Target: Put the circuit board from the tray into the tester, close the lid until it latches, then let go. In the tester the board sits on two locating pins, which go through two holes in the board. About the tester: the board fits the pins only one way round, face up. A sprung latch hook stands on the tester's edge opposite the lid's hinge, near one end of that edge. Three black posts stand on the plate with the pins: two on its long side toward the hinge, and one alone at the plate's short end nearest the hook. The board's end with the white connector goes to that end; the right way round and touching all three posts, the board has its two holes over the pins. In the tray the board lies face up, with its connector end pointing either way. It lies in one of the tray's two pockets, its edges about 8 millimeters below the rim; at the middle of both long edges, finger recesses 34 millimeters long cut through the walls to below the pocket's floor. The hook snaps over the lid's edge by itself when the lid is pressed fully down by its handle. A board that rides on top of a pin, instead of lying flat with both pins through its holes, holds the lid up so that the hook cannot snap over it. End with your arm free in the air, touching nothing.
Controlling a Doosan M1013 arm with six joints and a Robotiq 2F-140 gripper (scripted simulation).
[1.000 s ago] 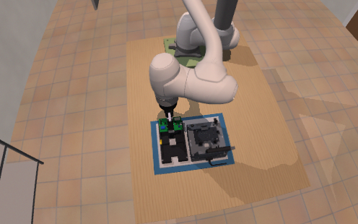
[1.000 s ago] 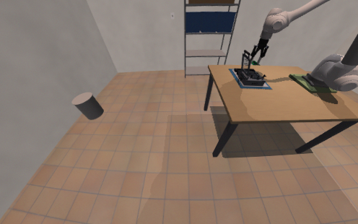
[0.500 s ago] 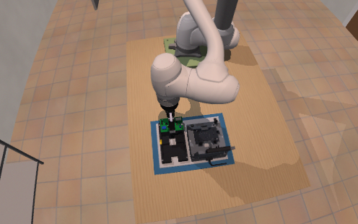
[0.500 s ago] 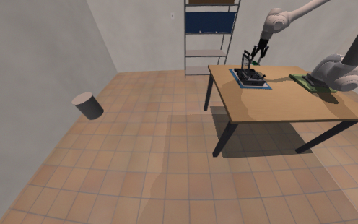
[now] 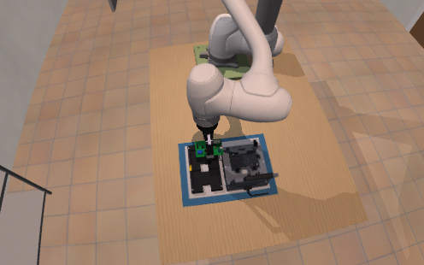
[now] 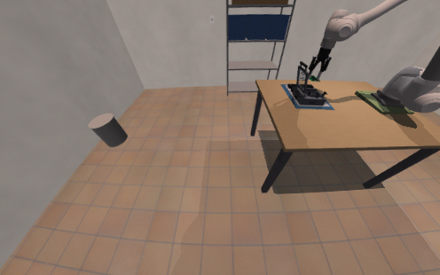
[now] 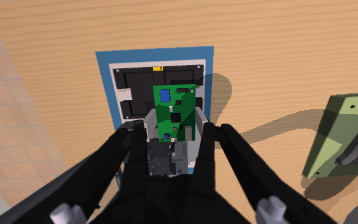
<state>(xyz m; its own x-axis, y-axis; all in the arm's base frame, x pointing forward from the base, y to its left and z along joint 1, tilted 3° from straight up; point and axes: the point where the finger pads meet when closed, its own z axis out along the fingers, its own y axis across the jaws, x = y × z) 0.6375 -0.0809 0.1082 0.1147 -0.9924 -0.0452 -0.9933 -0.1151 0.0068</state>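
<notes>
My gripper is now 40 mm short of the pin plate, 150 mm to the right of it and 70 mm above it. The rest, counted from my hand: tester lid 160 mm ahead, 160 mm to the left, 40 mm above; green circuit board 20 mm below.
</notes>
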